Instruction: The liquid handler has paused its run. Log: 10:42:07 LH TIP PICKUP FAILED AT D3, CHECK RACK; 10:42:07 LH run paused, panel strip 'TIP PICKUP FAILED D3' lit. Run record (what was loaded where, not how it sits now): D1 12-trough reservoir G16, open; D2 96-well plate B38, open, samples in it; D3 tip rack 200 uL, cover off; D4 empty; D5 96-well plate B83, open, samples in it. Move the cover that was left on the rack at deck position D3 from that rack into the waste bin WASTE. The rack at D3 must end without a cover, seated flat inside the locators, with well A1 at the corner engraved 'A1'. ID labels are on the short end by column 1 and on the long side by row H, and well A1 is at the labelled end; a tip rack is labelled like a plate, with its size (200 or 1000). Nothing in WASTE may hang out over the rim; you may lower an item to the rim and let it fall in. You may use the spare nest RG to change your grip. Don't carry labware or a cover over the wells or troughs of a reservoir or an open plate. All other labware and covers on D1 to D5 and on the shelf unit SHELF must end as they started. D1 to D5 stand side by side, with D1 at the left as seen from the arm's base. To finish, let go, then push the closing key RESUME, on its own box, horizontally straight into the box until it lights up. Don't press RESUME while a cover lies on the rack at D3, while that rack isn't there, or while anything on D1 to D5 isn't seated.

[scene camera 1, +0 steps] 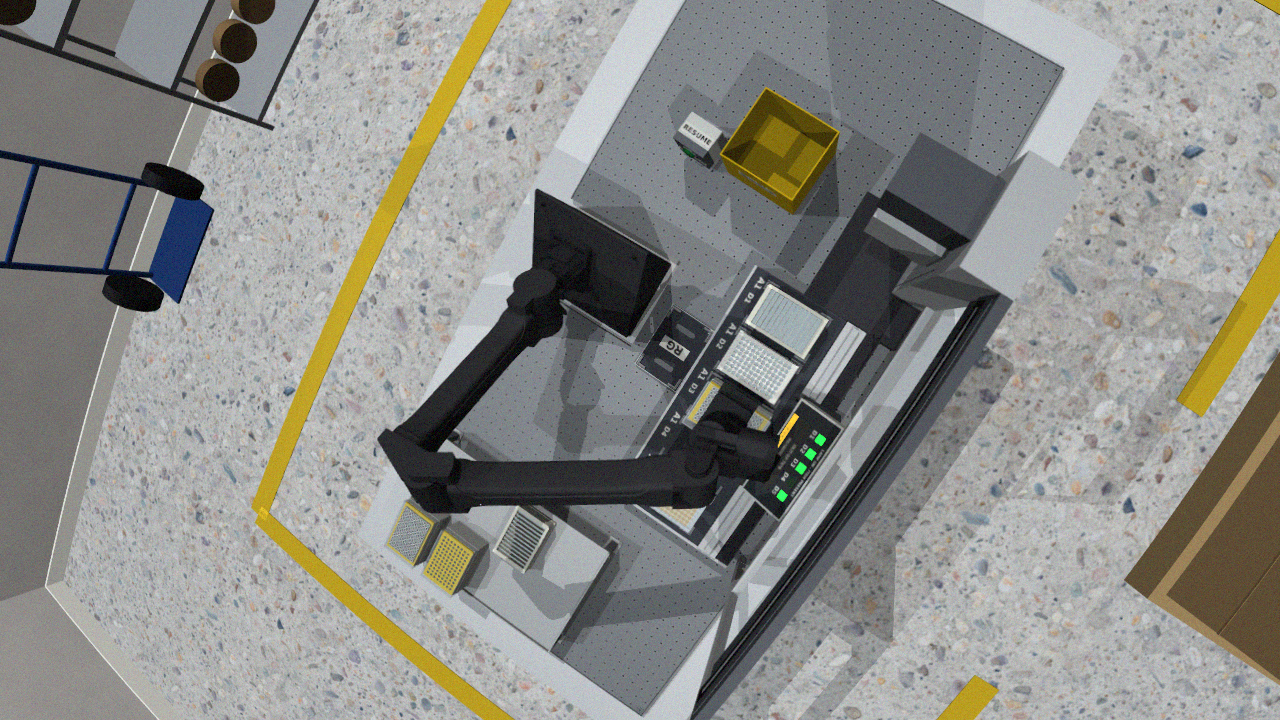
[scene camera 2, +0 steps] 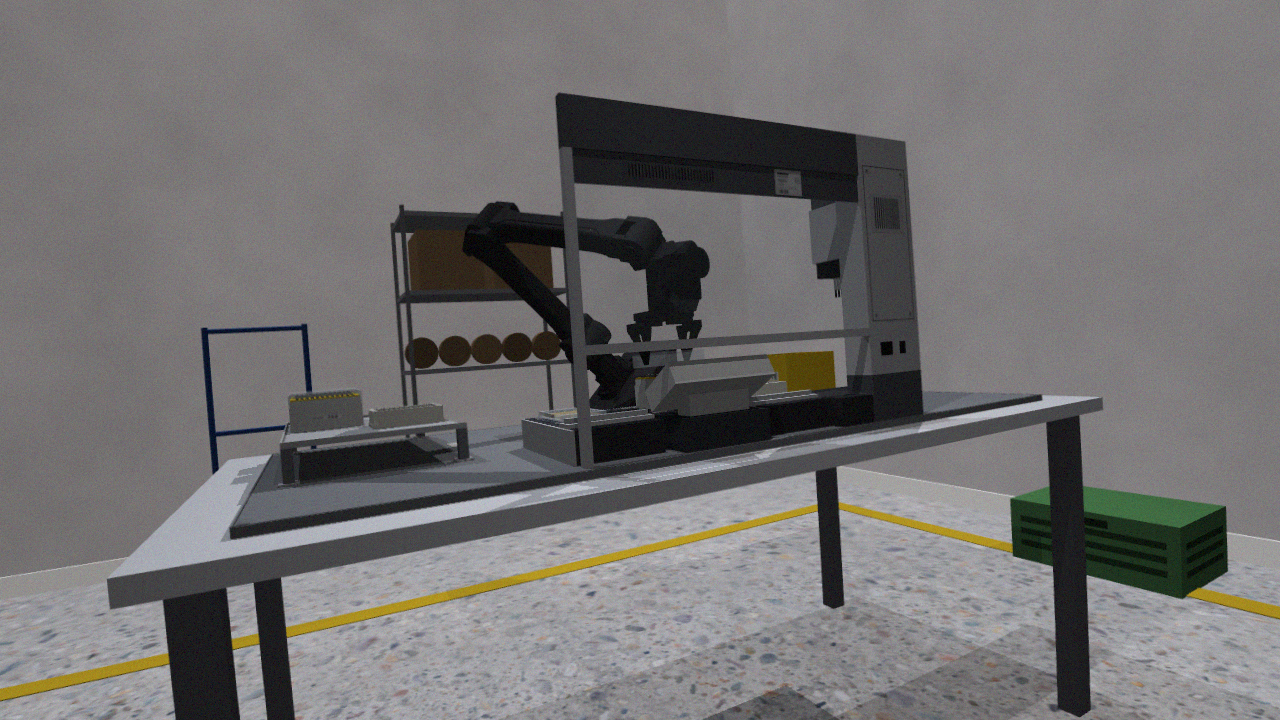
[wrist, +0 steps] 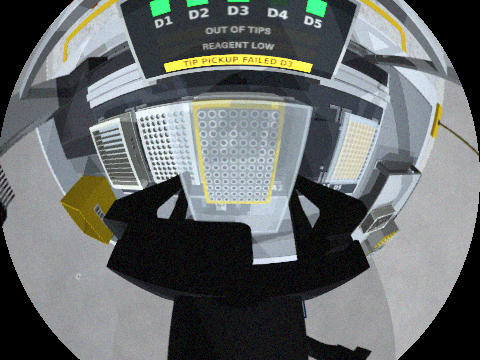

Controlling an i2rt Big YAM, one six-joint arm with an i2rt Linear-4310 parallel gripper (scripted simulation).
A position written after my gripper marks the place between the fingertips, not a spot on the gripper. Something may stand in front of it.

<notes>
In view: my gripper (scene camera 1: 725,419), a clear cover (scene camera 1: 709,391), a yellow waste bin (scene camera 1: 778,142), a resume box (scene camera 1: 706,141) and a frame bar (scene camera 2: 599,349).
The clear cover shows as well in scene camera 2 (scene camera 2: 660,358) and in the wrist view (wrist: 238,157). The yellow waste bin also shows in scene camera 2 (scene camera 2: 812,371) and in the wrist view (wrist: 92,196). My gripper is seen too in the wrist view (wrist: 238,176).
</notes>
